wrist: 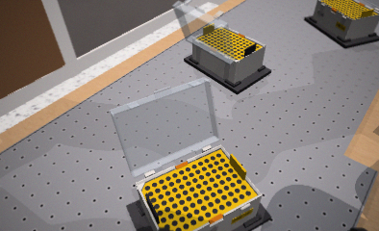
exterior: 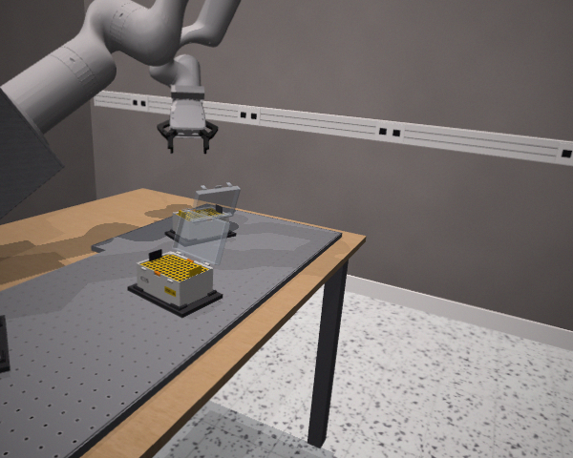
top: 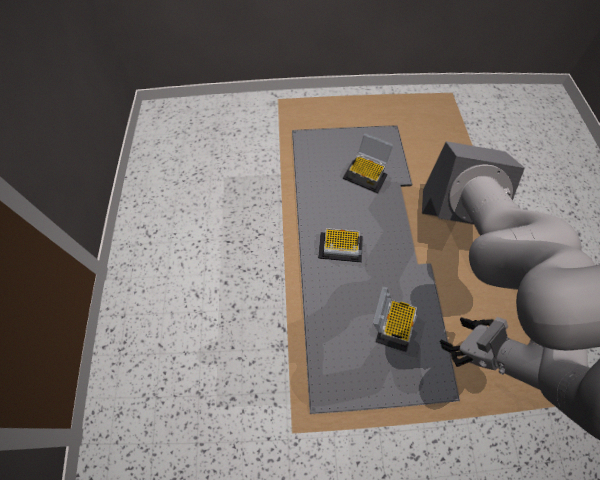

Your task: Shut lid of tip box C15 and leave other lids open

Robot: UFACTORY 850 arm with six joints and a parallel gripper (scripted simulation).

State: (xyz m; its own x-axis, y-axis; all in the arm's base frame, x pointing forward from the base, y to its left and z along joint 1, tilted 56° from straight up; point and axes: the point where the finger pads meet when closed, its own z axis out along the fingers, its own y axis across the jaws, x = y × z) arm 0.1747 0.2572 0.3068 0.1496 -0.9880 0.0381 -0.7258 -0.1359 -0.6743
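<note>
The clear lid lies 160 mm ahead of my hand, 110 mm to the right of it and 100 mm below it. From my hand the other things lie so: white tip box (120 mm ahead, 90 mm to the right, 140 mm below).
</note>
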